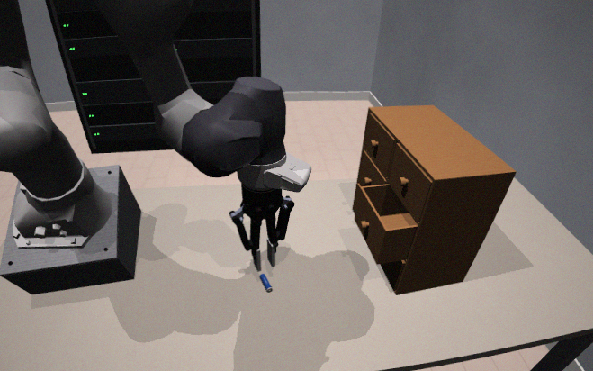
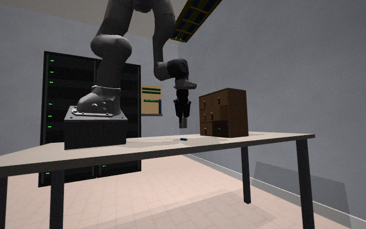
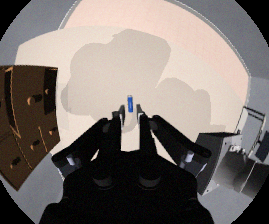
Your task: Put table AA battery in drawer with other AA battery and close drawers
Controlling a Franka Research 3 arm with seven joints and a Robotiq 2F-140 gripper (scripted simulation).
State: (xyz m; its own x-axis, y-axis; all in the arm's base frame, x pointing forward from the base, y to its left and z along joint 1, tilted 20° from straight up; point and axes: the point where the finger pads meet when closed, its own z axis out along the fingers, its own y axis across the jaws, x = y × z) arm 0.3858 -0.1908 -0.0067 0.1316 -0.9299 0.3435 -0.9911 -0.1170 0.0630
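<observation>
Now: the blue AA battery 10 cm below my hand.
</observation>
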